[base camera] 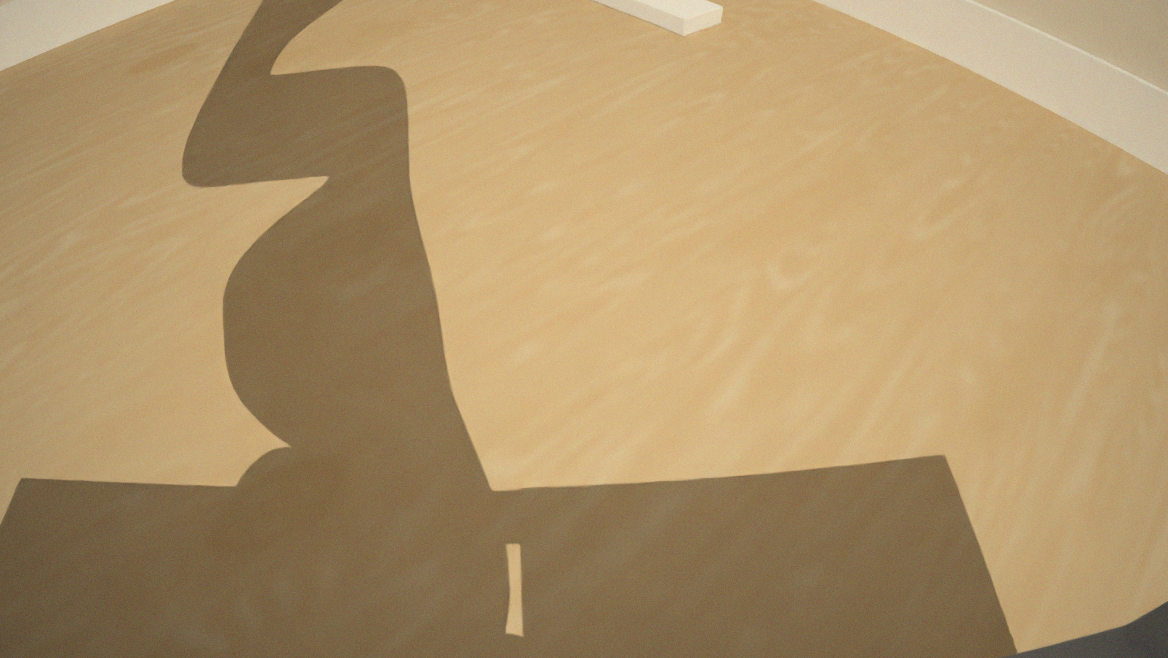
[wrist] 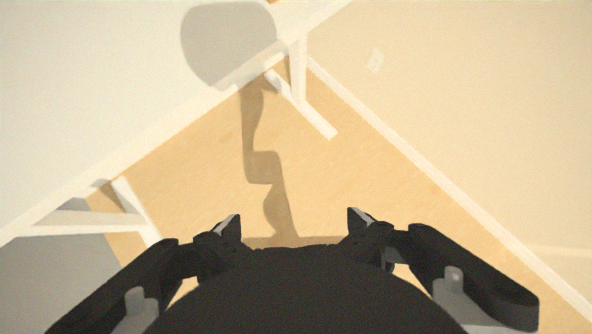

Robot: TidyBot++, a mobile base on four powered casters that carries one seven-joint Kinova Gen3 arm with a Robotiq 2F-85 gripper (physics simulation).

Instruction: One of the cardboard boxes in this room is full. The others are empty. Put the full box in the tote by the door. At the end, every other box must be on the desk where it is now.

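Frame: origin at the arm's base, x right, y back, z down, level; millimetres.
Seen in the pictures: gripper, fingertip midpoint: (wrist: 294,222).
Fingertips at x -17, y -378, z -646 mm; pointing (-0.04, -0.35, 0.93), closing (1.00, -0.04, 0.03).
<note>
A point is followed by its place in that frame.
The white desk (wrist: 75,75) @(x -375, y -615, z -554 mm) fills the upper left of the wrist view, with its front edge running diagonally. A thin orange-brown sliver (wrist: 271,1) @(x -57, y -760, z -557 mm), which looks like part of a cardboard box, shows at the top edge of the wrist view; the rest of it is cut off. My gripper (wrist: 294,222) @(x -17, y -378, z -645 mm) is open and empty, over the floor in front of the desk, with its shadow on the desk top. Whether any box is full cannot be seen. The tote and the door do not show in either view.
A white desk foot (base camera: 690,16) @(x 191, y -917, z 371 mm) (wrist: 320,125) @(x 130, y -1009, z 371 mm) stands on the wood floor (base camera: 735,286) @(x 140, y -461, z 396 mm) (wrist: 200,150) @(x -680, y -859, z 396 mm). Another desk foot (wrist: 132,205) @(x -1042, y -499, z 371 mm) is at lower left. The right wall has a white baseboard (base camera: 1029,89) @(x 646, y -816, z 383 mm) (wrist: 400,137) @(x 609, y -877, z 306 mm) and an outlet (wrist: 375,60) @(x 374, y -1152, z -17 mm). The robot's shadow crosses the floor.
</note>
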